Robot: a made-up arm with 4 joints. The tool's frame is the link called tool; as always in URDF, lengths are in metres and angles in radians. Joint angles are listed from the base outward. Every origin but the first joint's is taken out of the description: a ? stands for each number. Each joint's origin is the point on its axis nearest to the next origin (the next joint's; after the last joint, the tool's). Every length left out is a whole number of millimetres.
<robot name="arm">
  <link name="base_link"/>
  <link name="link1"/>
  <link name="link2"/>
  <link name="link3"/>
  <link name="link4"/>
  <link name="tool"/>
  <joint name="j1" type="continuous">
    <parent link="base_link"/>
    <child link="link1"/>
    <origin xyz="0.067 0 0.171" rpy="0 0 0"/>
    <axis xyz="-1 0 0"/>
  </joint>
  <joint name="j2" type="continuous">
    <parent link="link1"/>
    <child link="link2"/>
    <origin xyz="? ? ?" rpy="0 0 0"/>
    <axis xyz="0 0 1"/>
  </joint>
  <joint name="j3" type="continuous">
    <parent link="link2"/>
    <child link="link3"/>
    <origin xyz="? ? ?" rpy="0 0 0"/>
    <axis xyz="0 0 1"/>
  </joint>
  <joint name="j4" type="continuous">
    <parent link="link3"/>
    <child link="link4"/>
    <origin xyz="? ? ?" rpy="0 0 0"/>
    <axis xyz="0 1 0"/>
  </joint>
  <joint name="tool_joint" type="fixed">
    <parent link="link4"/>
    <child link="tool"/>
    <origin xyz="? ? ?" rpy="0 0 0"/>
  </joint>
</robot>
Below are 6 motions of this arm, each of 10 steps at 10 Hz.
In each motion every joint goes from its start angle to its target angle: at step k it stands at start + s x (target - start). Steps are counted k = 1, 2, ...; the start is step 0. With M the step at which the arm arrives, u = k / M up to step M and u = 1 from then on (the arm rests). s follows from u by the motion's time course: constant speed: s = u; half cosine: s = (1 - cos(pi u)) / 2; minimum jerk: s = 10 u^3 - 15 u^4 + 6 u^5.
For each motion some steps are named. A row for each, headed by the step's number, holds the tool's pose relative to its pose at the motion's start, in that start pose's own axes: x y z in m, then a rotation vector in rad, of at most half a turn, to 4 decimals.
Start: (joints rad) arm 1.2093 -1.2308 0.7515 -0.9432
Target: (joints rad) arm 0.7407 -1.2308 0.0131 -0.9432
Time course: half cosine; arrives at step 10
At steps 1, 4, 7, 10:
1: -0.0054 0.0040 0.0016 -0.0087 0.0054 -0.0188
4: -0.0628 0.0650 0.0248 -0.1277 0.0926 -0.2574
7: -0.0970 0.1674 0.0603 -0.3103 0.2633 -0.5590
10: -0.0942 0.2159 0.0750 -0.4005 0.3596 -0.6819

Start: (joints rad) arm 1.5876 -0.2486 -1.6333 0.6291
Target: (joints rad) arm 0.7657 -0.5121 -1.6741 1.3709
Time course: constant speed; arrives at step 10
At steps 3, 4, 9, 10:
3: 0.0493 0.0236 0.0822 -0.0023 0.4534 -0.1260
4: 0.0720 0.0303 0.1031 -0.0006 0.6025 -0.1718
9: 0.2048 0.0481 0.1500 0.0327 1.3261 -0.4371
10: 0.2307 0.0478 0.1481 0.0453 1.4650 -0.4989

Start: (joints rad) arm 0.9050 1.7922 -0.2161 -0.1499
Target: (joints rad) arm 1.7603 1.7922 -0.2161 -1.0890
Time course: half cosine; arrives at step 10
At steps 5, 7, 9, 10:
5: -0.0395 0.0000 -0.1408 0.0021 -0.0419 -0.0008
7: -0.0881 0.0002 -0.2125 0.0031 -0.0665 -0.0018
9: -0.1261 0.0004 -0.2503 0.0035 -0.0818 -0.0025
10: -0.1317 0.0005 -0.2549 0.0036 -0.0838 -0.0026

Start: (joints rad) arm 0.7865 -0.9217 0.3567 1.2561
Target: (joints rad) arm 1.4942 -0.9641 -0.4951 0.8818
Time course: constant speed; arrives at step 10
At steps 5, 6, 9, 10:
5: -0.1334 0.1015 -0.1457 0.3078 -0.4361 -0.4087
6: -0.1451 0.1310 -0.1768 0.3642 -0.5357 -0.4857
9: -0.1453 0.2269 -0.2650 0.5259 -0.8537 -0.7034
10: -0.1338 0.2590 -0.2907 0.5782 -0.9652 -0.7706

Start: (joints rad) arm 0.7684 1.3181 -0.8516 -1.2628
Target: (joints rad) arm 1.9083 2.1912 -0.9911 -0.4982
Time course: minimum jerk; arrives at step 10
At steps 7, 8, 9, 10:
7: 0.0309 0.0025 0.0562 0.0540 1.2701 0.9424
8: 0.0344 0.0094 0.0535 0.0239 1.4505 1.0474
9: 0.0352 0.0130 0.0515 0.0072 1.5364 1.0951
10: 0.0353 0.0137 0.0511 0.0041 1.5513 1.1033

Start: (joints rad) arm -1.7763 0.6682 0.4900 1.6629
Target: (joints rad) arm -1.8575 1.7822 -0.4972 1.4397
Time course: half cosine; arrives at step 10
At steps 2, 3, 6, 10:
2: -0.0054 0.0283 0.0119 -0.0123 -0.0284 0.0021
3: -0.0116 0.0626 0.0217 -0.0265 -0.0614 0.0047
6: -0.0340 0.2069 0.0154 -0.0834 -0.1955 0.0177
10: -0.0446 0.3076 -0.0382 -0.1266 -0.2992 0.0304

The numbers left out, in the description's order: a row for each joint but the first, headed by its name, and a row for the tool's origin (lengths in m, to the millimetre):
j2: 0 0.09 0.035
j3: 0.292 -0.001 0
j4: -0.049 -0.242 0
tool: -0.134 0 0.098

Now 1 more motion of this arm.
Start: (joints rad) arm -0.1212 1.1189 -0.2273 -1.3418
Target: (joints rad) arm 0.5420 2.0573 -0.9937 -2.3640
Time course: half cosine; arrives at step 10
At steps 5, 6, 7, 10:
5: -0.0921 0.0834 -0.0140 0.0904 -0.2423 0.1946
6: -0.1207 0.1004 -0.0052 0.1367 -0.3121 0.2400
7: -0.1438 0.1124 0.0075 0.1841 -0.3726 0.2735
10: -0.1705 0.1249 0.0331 0.2614 -0.4578 0.3092

